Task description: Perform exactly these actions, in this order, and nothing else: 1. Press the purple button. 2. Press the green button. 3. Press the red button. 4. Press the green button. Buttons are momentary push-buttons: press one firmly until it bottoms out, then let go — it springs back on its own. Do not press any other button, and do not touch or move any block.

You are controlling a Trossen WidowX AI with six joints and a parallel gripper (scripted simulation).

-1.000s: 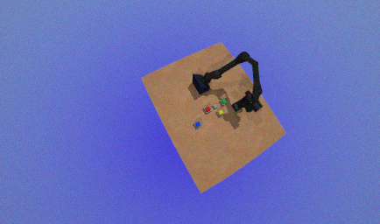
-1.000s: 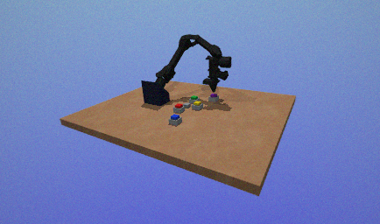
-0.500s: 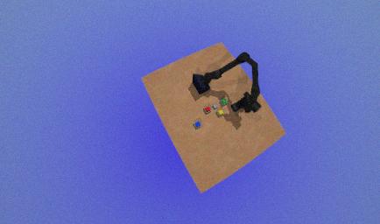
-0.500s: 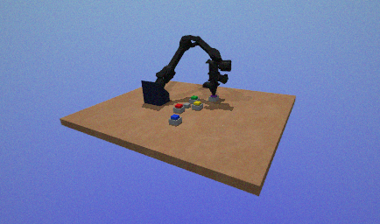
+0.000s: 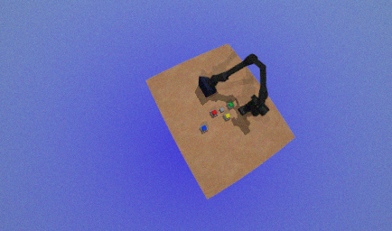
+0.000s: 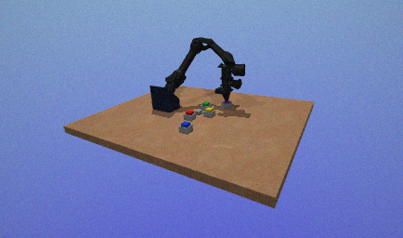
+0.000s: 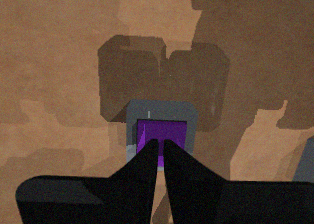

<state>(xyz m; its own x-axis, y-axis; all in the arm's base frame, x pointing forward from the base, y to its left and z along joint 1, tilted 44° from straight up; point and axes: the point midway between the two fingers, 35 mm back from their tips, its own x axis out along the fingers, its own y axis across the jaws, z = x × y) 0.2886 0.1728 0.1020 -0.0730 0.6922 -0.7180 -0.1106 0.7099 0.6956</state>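
Right now my gripper tip is 1 cm above the purple button. The rest, counted from my gripper tip: yellow button (16 cm to the right, 1 cm behind); then small grey block (18 cm to the right, 8 cm behind, 2 cm below); then green button (9 cm to the right, 8 cm behind).
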